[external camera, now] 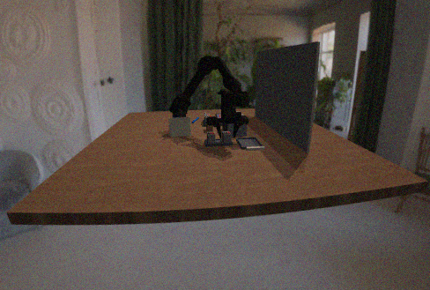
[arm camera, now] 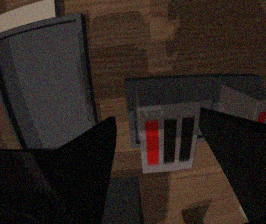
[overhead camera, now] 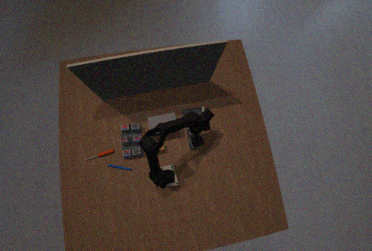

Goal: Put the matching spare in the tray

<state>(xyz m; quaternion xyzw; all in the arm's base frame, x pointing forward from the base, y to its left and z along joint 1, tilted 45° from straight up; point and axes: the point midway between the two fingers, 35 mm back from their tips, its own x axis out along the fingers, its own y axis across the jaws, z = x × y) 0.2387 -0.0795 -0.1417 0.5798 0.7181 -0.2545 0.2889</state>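
The grey spare module lies 10 mm above my gripper tip. From my gripper tip the other things lie so: mounted unit (190 mm to the left, 50 mm ahead, 20 mm above); dark flat tray (100 mm ahead, 20 mm below, 10 mm to the right); small tan block (220 mm to the left, 80 mm behind).
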